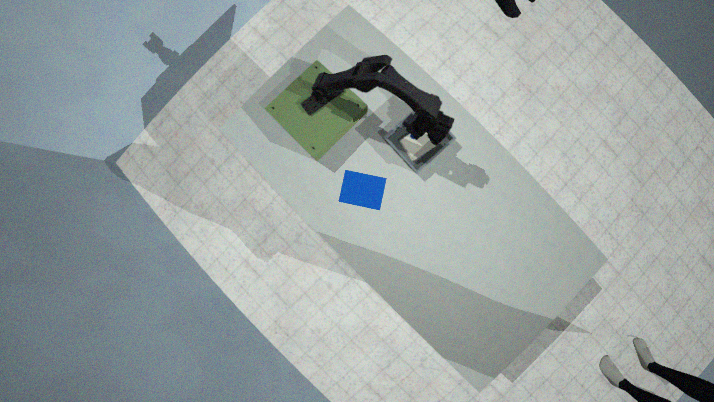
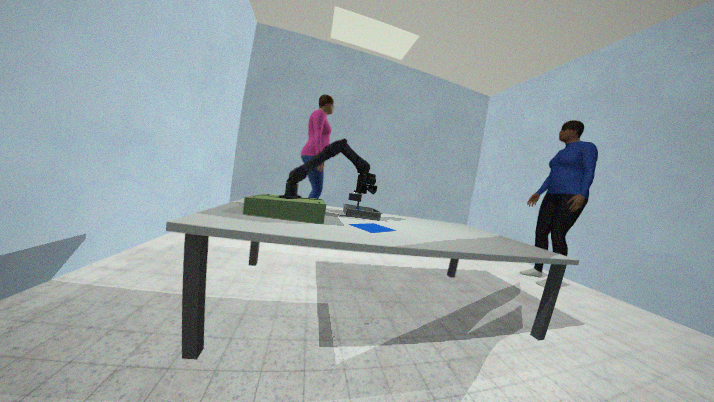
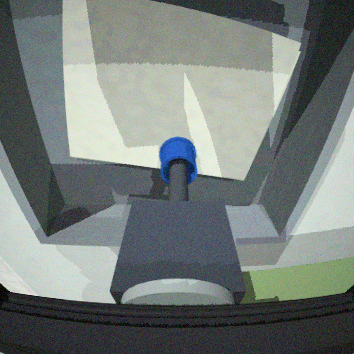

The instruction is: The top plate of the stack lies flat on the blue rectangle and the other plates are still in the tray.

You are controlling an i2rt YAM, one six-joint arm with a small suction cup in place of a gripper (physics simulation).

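Places are measured from the arm's base along level axes (x right, y ahead, z up), in millimetres.
Pixels of known places: hand, tool point: [image 1: 413, 136] [image 3: 177, 147]; arm's base, link origin: [image 1: 322, 97] [image 2: 290, 197].
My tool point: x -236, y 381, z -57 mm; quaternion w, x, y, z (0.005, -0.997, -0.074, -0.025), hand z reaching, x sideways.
Note:
Ahead of a thing's pixels: the offset from my tool point to its top centre. "*": to the spot under its first point.
The grey tray @[dz +35, dx -13, dy +25 mm] [image 1: 397, 150] [image 2: 369, 214] [image 3: 90, 240] stands on the table beside the green base block. A pale cream plate @[dz +10, dx -10, dy +40 mm] [image 1: 411, 148] [image 3: 150, 110] lies inside it, turned slightly against the tray walls; plates under it are hidden. My gripper, a blue suction cup [image 1: 413, 136] [image 2: 358, 208] [image 3: 178, 152], is down inside the tray with its cup against the top plate, close to one edge. It appears to hold the plate, which looks flat and low in the tray. The blue rectangle @[* dz -15, dx +338, dy +64 mm] [image 1: 362, 190] [image 2: 372, 228] lies bare on the table, apart from the tray.
The green base block [image 1: 320, 130] [image 2: 285, 209] [image 3: 305, 277] carries the arm and stands close to the tray. The tray walls rise around the cup. A person in pink [image 2: 317, 132] and a person in blue [image 2: 573, 167] stand beyond the table [image 2: 300, 239].

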